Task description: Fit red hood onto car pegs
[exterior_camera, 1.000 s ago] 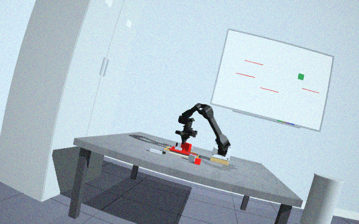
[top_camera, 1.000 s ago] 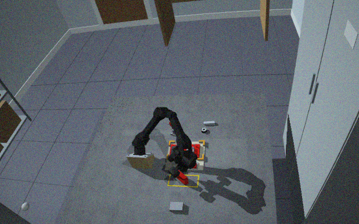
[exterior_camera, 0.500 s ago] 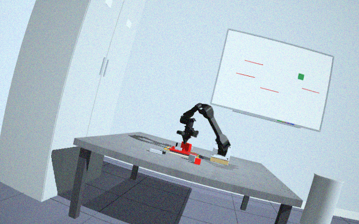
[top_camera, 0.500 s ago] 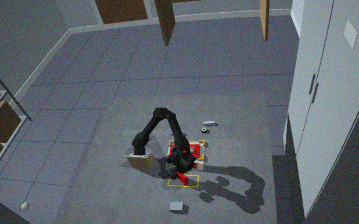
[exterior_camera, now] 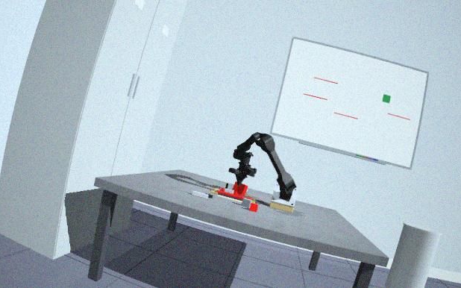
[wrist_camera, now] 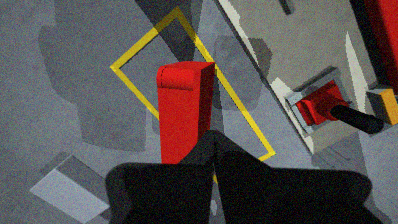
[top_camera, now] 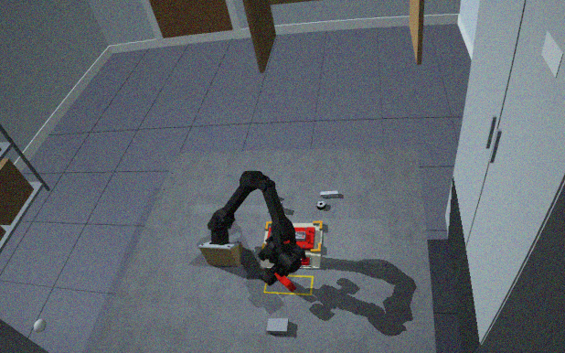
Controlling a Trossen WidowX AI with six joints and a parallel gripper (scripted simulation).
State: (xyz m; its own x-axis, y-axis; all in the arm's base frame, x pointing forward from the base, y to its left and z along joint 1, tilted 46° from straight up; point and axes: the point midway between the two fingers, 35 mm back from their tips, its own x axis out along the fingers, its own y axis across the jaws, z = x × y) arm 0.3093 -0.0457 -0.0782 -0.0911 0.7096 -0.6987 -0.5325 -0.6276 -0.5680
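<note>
Now: gripper tip 1 cm past the red hood, 1 cm to the left of it and 2 cm above it. Round my gripper tip: white jig (2 cm behind, 19 cm to the left, 4 cm below).
</note>
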